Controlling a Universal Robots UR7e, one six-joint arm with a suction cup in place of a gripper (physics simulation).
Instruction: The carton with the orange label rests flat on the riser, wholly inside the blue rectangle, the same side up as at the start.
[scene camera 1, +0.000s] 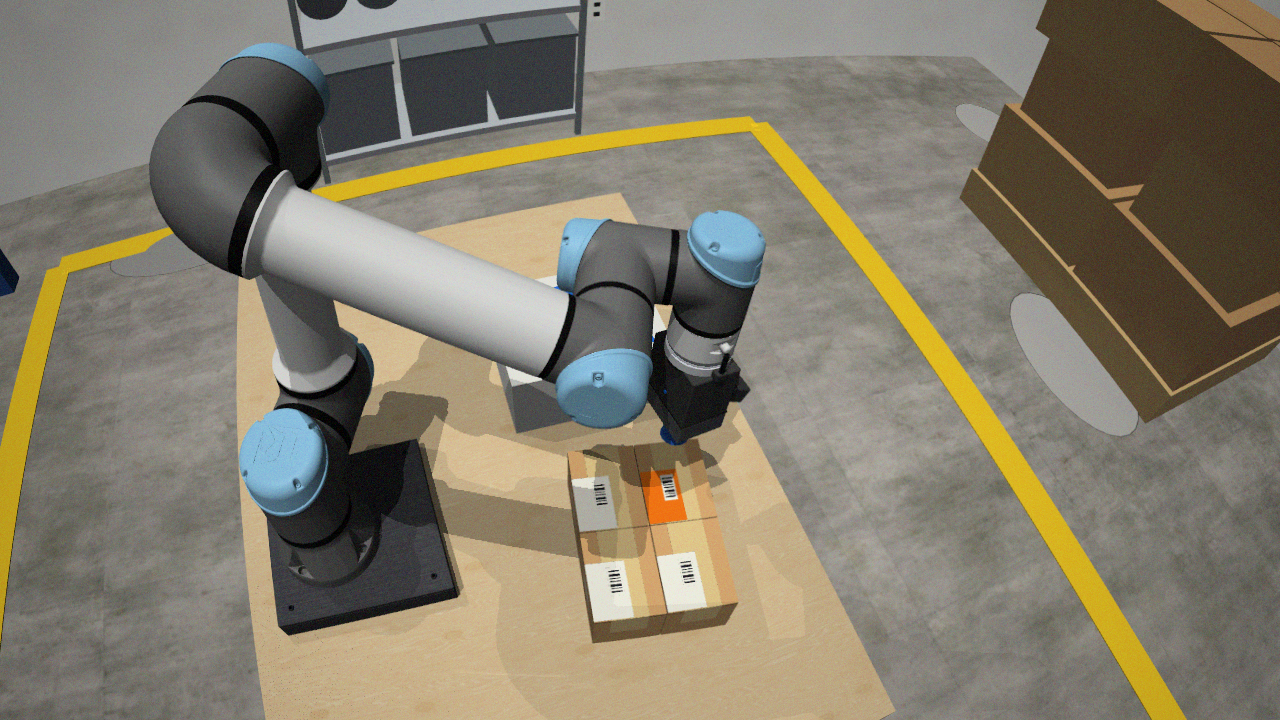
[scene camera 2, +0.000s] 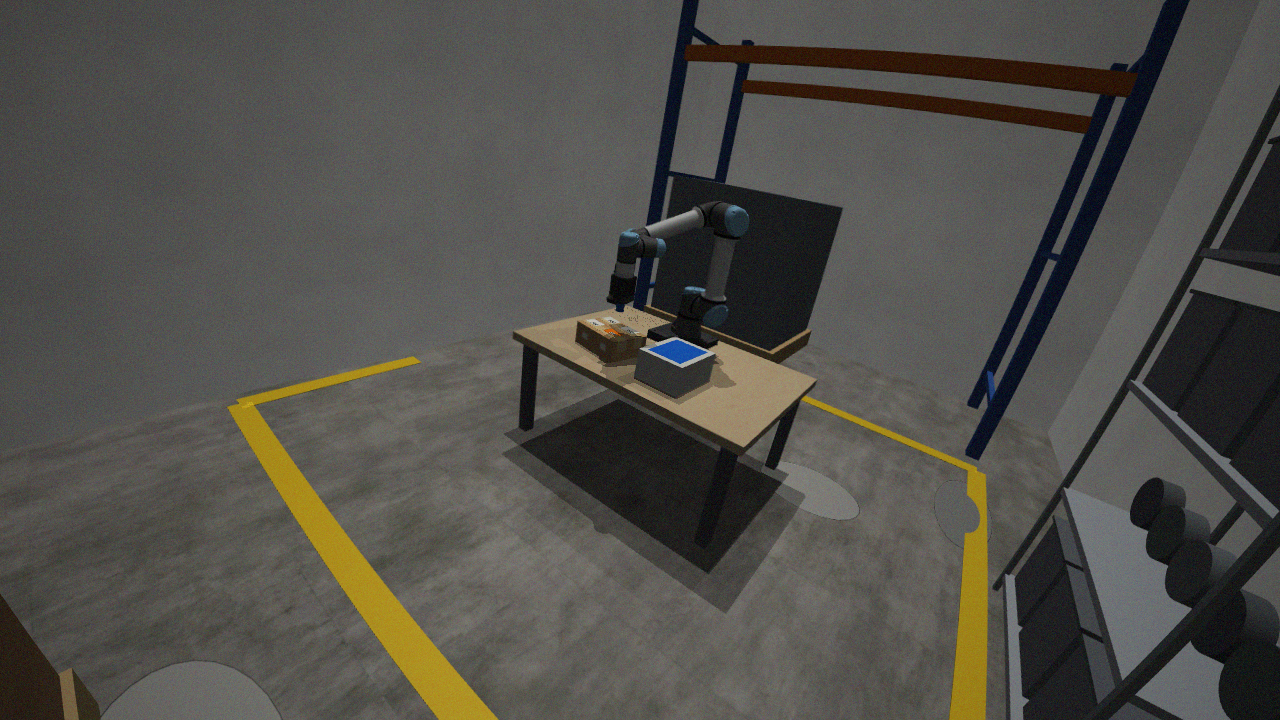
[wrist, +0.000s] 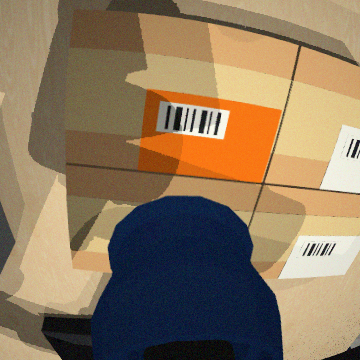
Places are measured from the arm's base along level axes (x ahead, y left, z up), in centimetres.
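Where they show: end effector, tool point: (scene camera 2: 619, 310) (wrist: 180, 259); arm's base, origin of the base link: (scene camera 1: 329, 540) (scene camera 2: 685, 332).
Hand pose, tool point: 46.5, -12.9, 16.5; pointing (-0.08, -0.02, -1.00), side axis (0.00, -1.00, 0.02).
Observation:
Things, the pixels of their top centre, and the offset from my tool point, as dx, dy, dz. Level surfaces: height alone.
- carton with the orange label, middle of its top: (wrist: 177, 99) (scene camera 1: 674, 480) (scene camera 2: 612, 335) +1.1, -0.9, -10.8
- riser, middle of its top: (scene camera 1: 576, 318) (scene camera 2: 678, 350) +0.5, +28.8, -8.0
- blue rectangle, middle of its top: (scene camera 2: 678, 350) +0.5, +28.8, -8.0
- wooden table, its level: dz -20.0
The carton with the orange label (scene camera 1: 664, 508) (scene camera 2: 612, 332) (wrist: 240, 140) lies label up in a tight block with three other cartons, at the block's back right in scene camera 1. The riser (scene camera 1: 539, 408) (scene camera 2: 656, 372) is a grey box with a white-edged top. It bears the blue rectangle (scene camera 2: 678, 351), which the arm mostly hides in scene camera 1. No carton stands on the riser. My gripper (scene camera 1: 673, 437) (scene camera 2: 619, 308) (wrist: 181, 220), a dark blue suction cup, is open and holds nothing. It hangs above the cartons, apart from them.
The three other cartons (scene camera 1: 687, 582) (scene camera 1: 617, 591) (scene camera 1: 594, 503) have white or grey labels and touch each other. All stand on the wooden table (scene camera 1: 501, 662) (scene camera 2: 760, 394). The arm's black base plate (scene camera 1: 402, 573) is at the left in scene camera 1.

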